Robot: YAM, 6 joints.
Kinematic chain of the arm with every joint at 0, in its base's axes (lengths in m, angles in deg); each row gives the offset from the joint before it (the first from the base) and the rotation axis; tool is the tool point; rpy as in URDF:
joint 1: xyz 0 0 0.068 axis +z
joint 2: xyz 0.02 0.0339 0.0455 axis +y
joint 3: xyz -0.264 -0.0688 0 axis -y
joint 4: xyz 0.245 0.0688 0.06 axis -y
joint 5: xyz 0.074 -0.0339 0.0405 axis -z
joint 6: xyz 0.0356 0 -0.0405 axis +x
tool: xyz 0 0 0 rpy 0 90 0
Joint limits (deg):
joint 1: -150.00..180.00
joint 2: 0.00..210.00
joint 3: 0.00..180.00
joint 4: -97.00..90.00
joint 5: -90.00..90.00
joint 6: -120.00..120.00
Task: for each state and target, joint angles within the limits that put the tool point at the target. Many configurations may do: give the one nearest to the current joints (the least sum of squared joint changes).
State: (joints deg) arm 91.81 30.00 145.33 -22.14 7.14 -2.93
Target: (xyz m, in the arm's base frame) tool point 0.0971 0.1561 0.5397
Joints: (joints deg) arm 60.58 65.36 100.71 -37.69 12.82 -2.93
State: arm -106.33 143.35 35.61 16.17 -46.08 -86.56
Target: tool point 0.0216 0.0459 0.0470
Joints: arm -90.55 163.24 0.00 -8.62 -36.47 -86.56
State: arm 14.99 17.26 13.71 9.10 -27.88 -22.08
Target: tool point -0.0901 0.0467 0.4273
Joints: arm -11.54 0.00 47.18 28.47 -51.18 -22.08
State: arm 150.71 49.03 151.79 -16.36 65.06 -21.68
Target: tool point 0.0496 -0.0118 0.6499
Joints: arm 130.43 56.61 128.99 -28.64 57.75 -21.68
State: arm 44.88 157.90 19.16 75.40 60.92 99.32
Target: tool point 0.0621 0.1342 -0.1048
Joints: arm 76.58 166.00 22.21 73.02 55.27 99.32
